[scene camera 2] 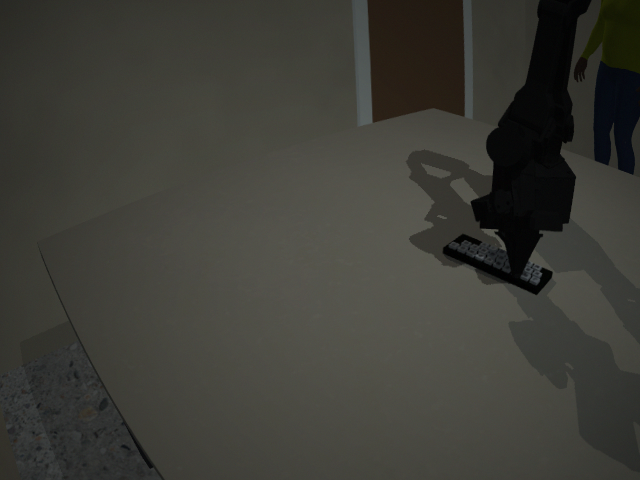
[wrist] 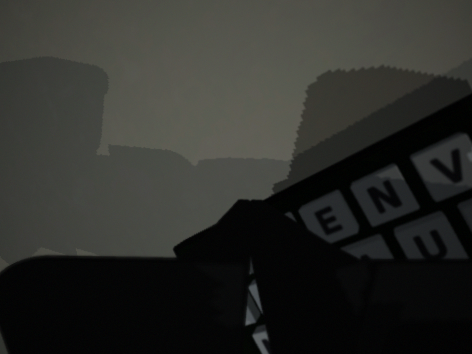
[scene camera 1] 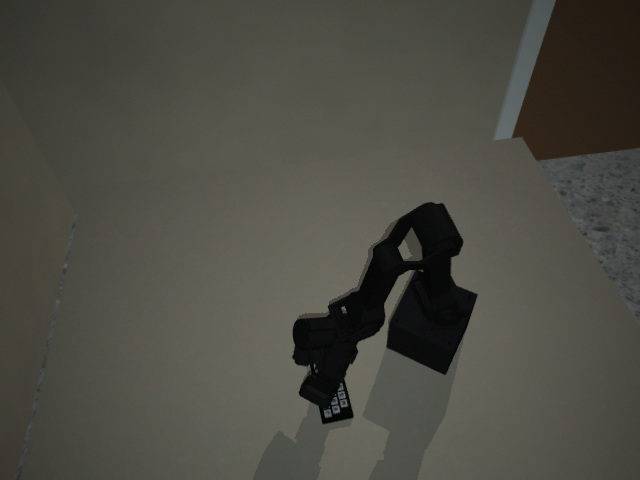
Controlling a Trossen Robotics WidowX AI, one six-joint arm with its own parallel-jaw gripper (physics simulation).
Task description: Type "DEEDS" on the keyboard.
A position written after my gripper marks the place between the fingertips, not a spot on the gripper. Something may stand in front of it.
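Observation:
My gripper (scene camera 2: 516, 278), also in scene camera 1 (scene camera 1: 318, 401) and the wrist view (wrist: 248, 211). Visible too: a U key (wrist: 431, 237), an N key (wrist: 384, 195), an E key (wrist: 329, 217).

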